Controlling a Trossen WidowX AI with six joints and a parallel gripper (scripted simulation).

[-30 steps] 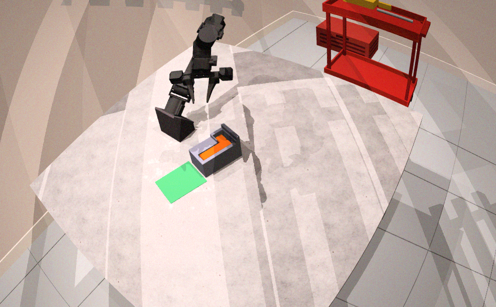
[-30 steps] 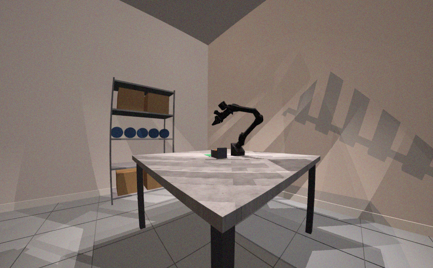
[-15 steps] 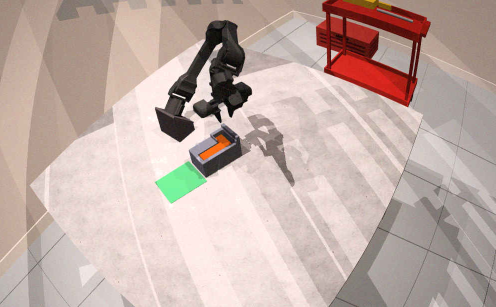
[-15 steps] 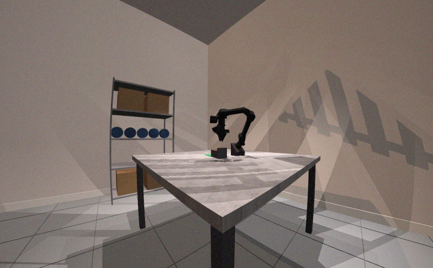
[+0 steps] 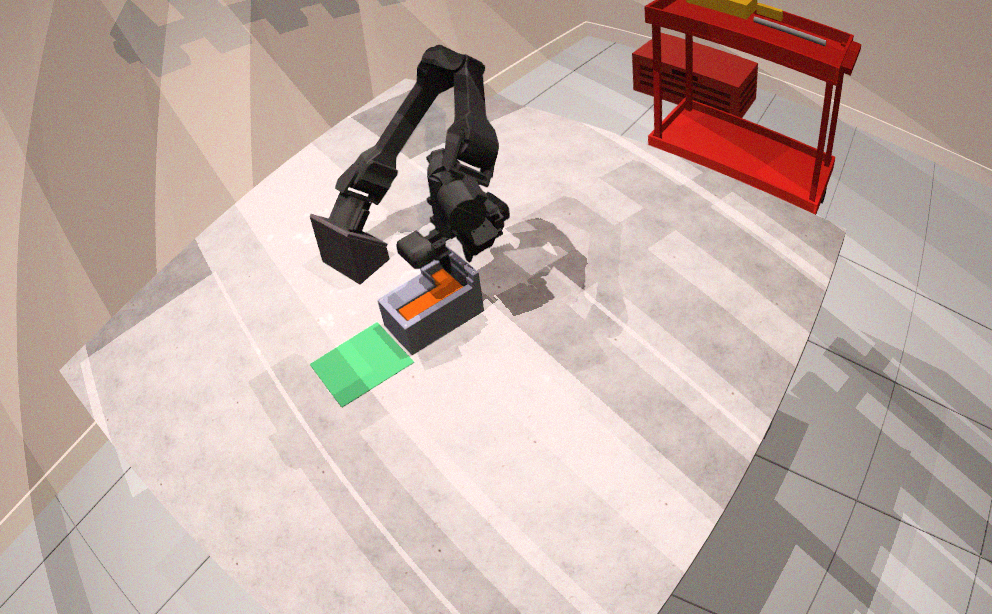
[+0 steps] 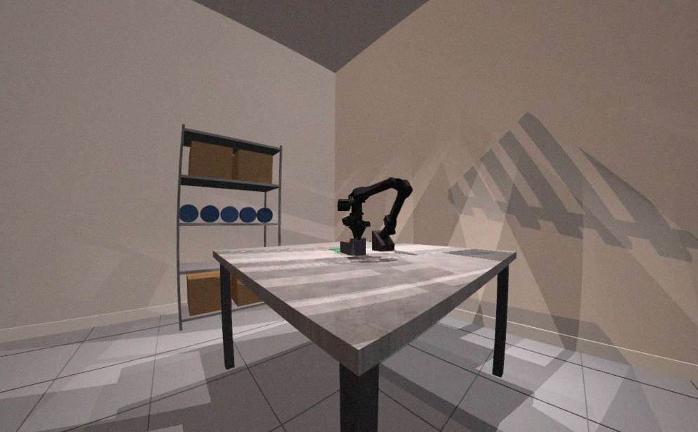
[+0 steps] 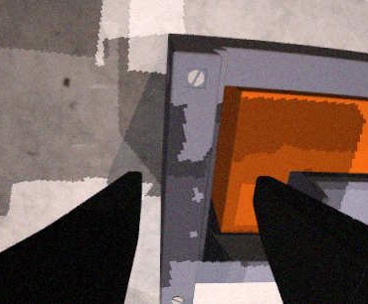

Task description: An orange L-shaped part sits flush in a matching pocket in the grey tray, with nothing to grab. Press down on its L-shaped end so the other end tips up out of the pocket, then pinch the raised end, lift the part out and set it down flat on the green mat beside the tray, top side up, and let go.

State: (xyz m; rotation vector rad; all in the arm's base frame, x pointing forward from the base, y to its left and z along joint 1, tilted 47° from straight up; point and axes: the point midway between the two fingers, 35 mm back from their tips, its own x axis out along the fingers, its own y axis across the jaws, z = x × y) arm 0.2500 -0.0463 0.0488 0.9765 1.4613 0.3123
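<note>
The orange L-shaped part lies 50 mm to the right of my gripper tip, 30 mm below it and 20 mm behind it. From my gripper tip the other things lie so: green mat 200 mm to the right, 90 mm below, 90 mm behind.
</note>
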